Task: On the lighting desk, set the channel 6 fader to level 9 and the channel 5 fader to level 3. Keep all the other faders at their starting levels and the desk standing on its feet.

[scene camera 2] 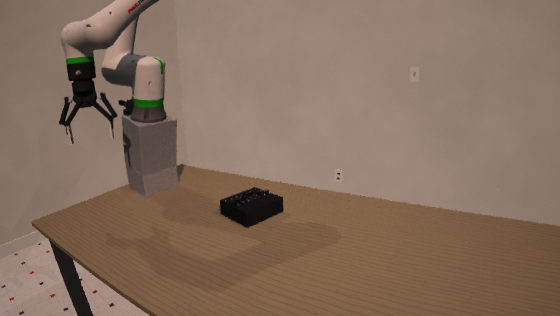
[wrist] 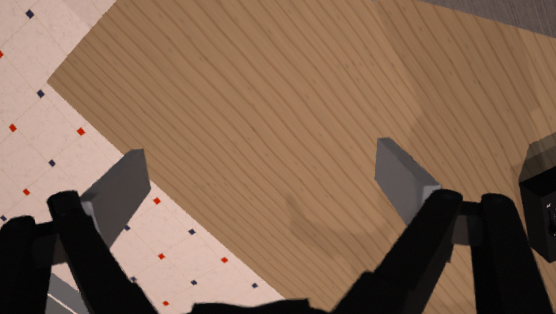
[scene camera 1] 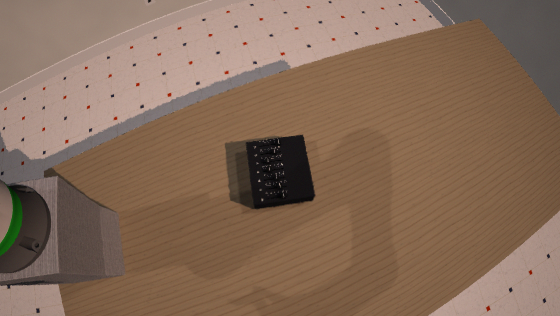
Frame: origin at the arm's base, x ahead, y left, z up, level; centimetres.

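Seen in the pictures: gripper, fingertip midpoint: [scene camera 2: 92, 141] [wrist: 261, 164]; arm's base, link origin: [scene camera 2: 148, 117] [scene camera 1: 12, 228].
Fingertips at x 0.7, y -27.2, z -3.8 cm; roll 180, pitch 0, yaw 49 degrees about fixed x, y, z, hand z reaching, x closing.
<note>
Offsets run from my fingertips to a thing's top centre. "pt": to the spot under its first point. Level surfaces: height alone.
The black lighting desk @(dx +49.5, dy +26.0, dz -21.1 cm) [scene camera 1: 297, 167] [scene camera 2: 257, 209] stands upright on the wooden table. Its row of faders @(pt dx +47.8, dy +26.2, dz -22.5 cm) [scene camera 1: 272, 170] [scene camera 2: 247, 196] with small white marks runs along one side of the top; single channel levels are too small to read. In the wrist view part of the desk [wrist: 540, 215] shows at the right edge. My gripper [scene camera 2: 92, 141] [wrist: 261, 164] is open and empty. It hangs high, to the left of the desk in scene camera 2, well apart from it, with its fingers pointing down. It does not show in scene camera 1.
The wooden table @(dz -28.0 cm) [scene camera 1: 440, 125] [scene camera 2: 425, 260] [wrist: 250, 100] bears the desk. The grey pedestal [scene camera 1: 87, 235] [scene camera 2: 152, 150] with the arm's base stands at one end of the table. A wall [scene camera 2: 300, 90] runs behind the table. The arm's shadow lies across the wood near the desk.
</note>
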